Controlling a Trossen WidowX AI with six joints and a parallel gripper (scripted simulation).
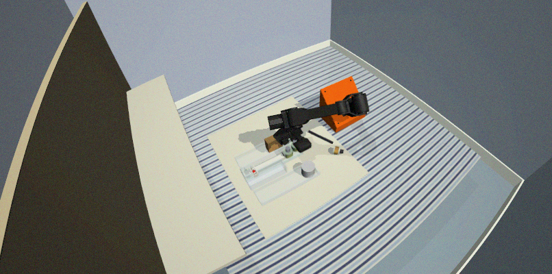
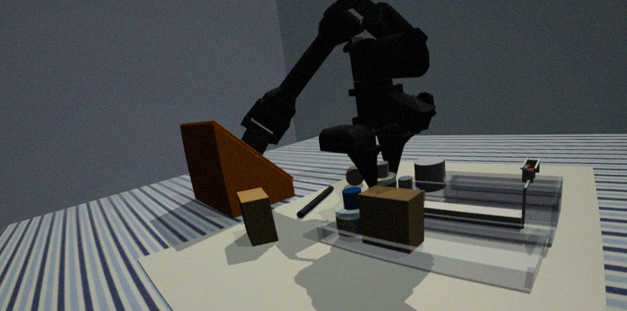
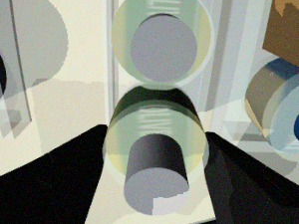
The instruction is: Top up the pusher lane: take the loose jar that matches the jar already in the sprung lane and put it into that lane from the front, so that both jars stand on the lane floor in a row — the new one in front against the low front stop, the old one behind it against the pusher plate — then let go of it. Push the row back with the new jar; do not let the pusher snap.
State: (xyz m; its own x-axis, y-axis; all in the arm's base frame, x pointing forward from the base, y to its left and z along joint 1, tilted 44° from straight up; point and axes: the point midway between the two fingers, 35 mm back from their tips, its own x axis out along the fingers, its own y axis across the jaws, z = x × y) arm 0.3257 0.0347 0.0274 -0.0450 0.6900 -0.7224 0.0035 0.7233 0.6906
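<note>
My gripper tip is now 10 mm short of the blue-lidded jar, 80 mm to the left of it and 10 mm above it. From my gripper tip the other things lie so: pusher plate 150 mm ahead, 30 mm to the left; black rod 150 mm behind, 10 mm to the right, 40 mm below; grey can 10 mm ahead, 130 mm to the left, 20 mm below.
</note>
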